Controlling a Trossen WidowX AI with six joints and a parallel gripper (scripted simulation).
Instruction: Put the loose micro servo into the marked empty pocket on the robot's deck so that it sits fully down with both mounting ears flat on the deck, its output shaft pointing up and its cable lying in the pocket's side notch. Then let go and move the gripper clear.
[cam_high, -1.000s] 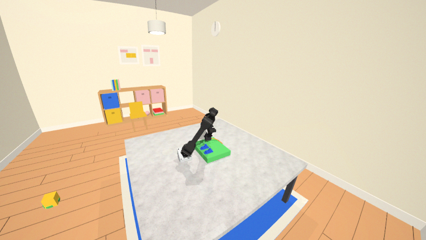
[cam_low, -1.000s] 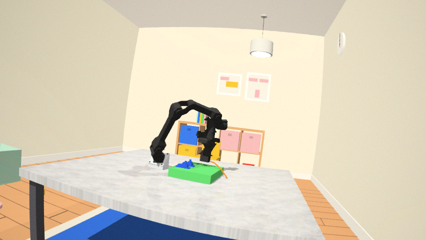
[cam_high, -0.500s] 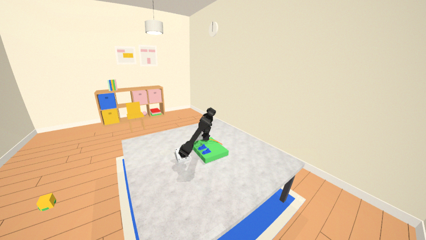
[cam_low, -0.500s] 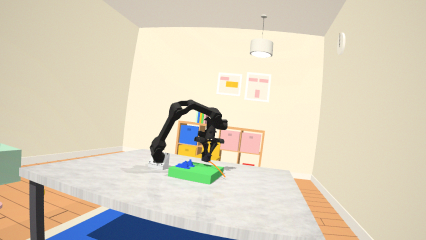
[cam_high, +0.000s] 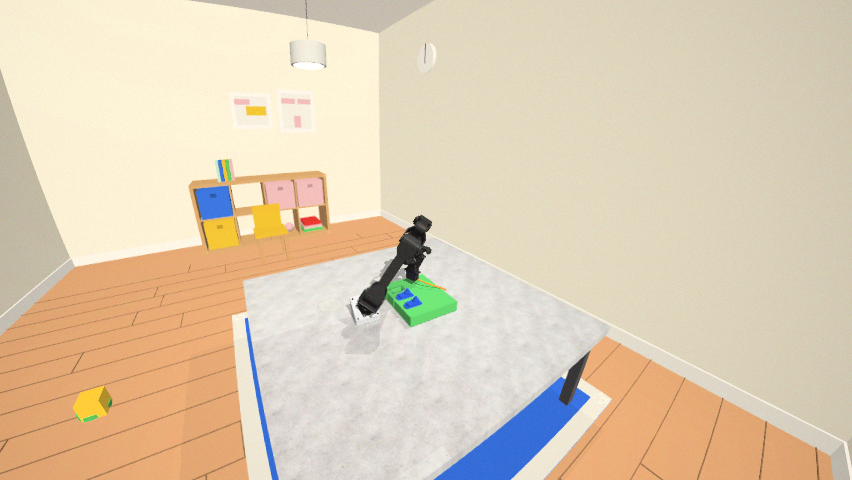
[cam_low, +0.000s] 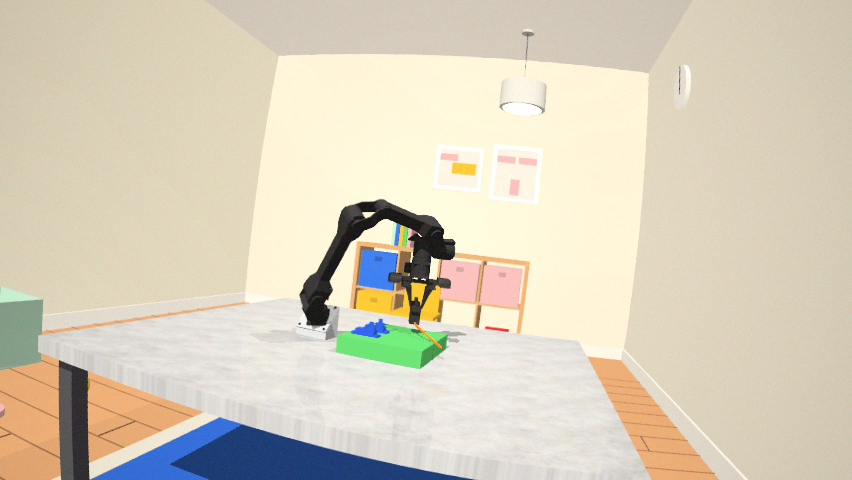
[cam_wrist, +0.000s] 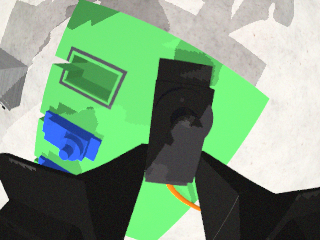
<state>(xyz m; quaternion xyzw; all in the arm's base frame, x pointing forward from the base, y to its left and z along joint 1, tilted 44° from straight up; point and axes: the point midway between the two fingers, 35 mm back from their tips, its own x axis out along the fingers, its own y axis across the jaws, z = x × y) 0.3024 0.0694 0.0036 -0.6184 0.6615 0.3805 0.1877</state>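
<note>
My gripper tip is now 80 mm to the left of the green deck and 100 mm above it.
</note>
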